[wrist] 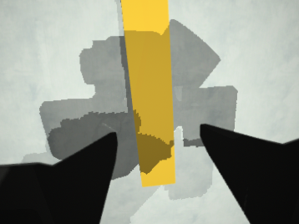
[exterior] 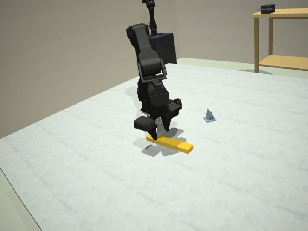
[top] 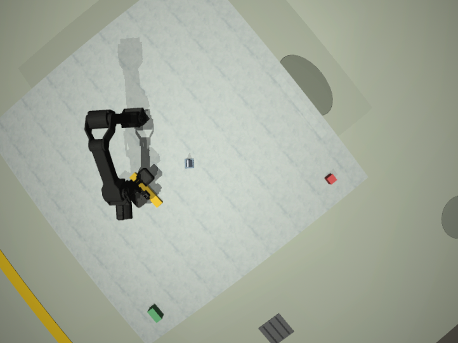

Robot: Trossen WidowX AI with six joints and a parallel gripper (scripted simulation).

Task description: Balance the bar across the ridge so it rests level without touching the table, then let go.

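The yellow bar is 3 cm ahead of my gripper tip and 2 cm below it. Round my gripper tip: red cube: 68 cm to the left, 49 cm ahead, 2 cm below; green cube: 49 cm ahead, 32 cm to the right, 2 cm below.
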